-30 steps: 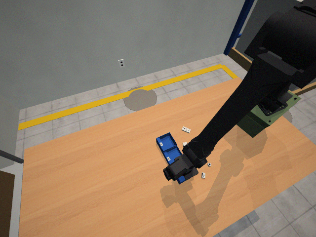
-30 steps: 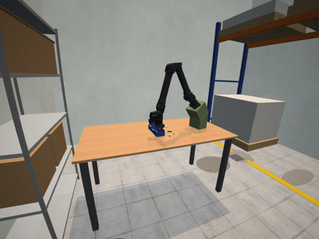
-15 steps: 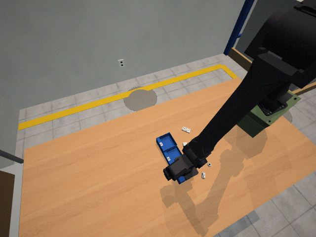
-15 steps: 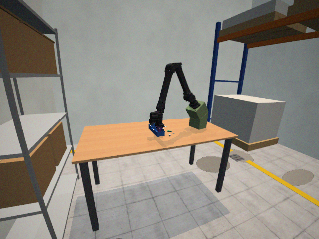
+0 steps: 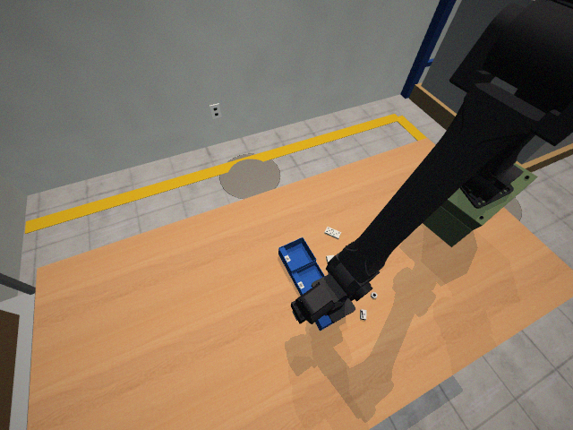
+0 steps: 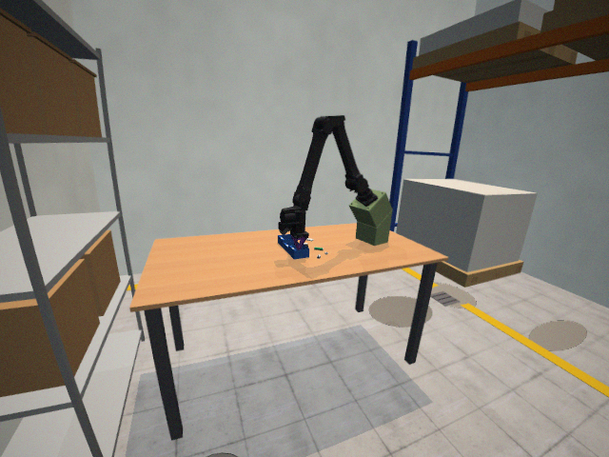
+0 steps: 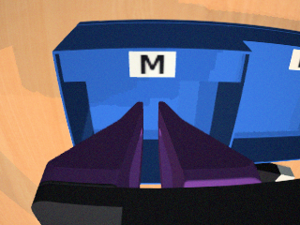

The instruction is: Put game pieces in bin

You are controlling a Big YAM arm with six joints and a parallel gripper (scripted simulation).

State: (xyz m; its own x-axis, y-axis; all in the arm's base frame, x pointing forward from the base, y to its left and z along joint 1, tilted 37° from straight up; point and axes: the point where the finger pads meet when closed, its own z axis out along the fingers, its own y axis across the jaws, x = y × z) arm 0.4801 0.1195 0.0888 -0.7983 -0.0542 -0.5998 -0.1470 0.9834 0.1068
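My hand is 22 cm to the left of the white domino, 12 cm past it and 4 cm above it. The rest, counted from my hand: green cylinder 13 cm behind, 6 cm to the right, 3 cm below; blue bin 8 cm to the right, 2 cm below, 1 cm ahead; grey nut 15 cm behind, 4 cm below.
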